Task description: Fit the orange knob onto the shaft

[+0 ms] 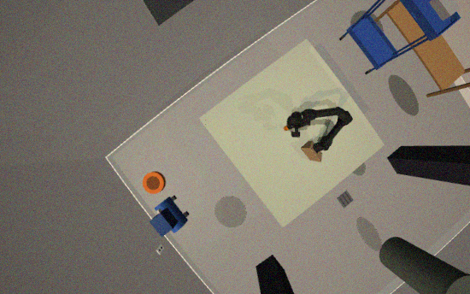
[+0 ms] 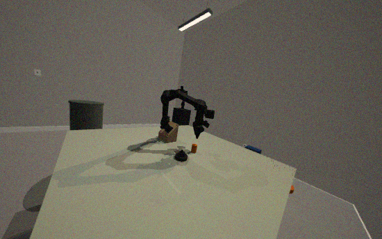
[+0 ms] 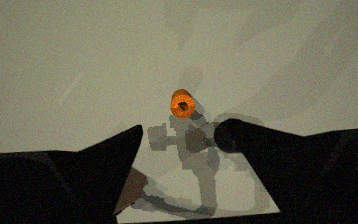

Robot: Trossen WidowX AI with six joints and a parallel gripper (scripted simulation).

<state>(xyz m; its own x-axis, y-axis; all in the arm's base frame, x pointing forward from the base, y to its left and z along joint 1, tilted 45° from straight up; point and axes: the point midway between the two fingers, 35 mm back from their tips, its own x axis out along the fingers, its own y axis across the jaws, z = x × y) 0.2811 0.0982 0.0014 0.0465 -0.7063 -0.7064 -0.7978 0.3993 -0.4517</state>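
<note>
Now: gripper tip 10 cm above the orange knob. From my gripper tip the other things lie so: dark round pedestal: 15 cm to the right, 10 cm below, 3 cm ahead.
</note>
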